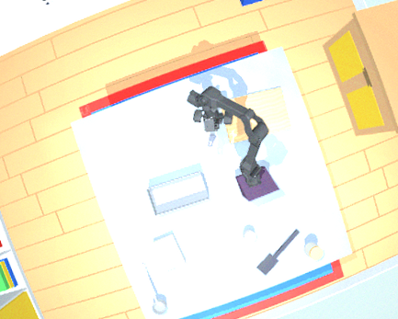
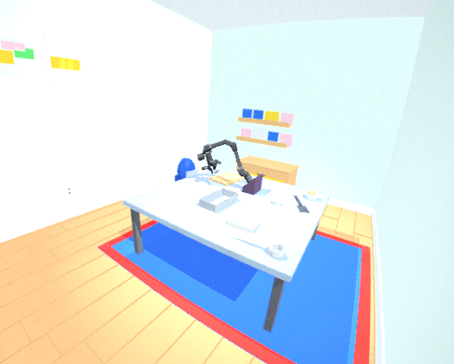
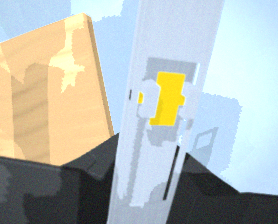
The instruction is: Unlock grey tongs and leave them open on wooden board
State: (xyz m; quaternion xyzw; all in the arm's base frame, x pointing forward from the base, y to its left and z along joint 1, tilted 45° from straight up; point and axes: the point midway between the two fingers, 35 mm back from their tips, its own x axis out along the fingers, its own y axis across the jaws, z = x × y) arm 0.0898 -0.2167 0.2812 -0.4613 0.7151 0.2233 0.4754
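The yellow lock piece is 4 cm above my gripper tip, 2 cm to the left of it and 2 cm ahead of it. Also, from my gripper tip: roasting tin (31 cm ahead, 28 cm to the left, 7 cm below); then white slab (58 cm to the left, 47 cm ahead, 9 cm below); then wooden board (24 cm behind, 9 cm below, 2 cm to the left).
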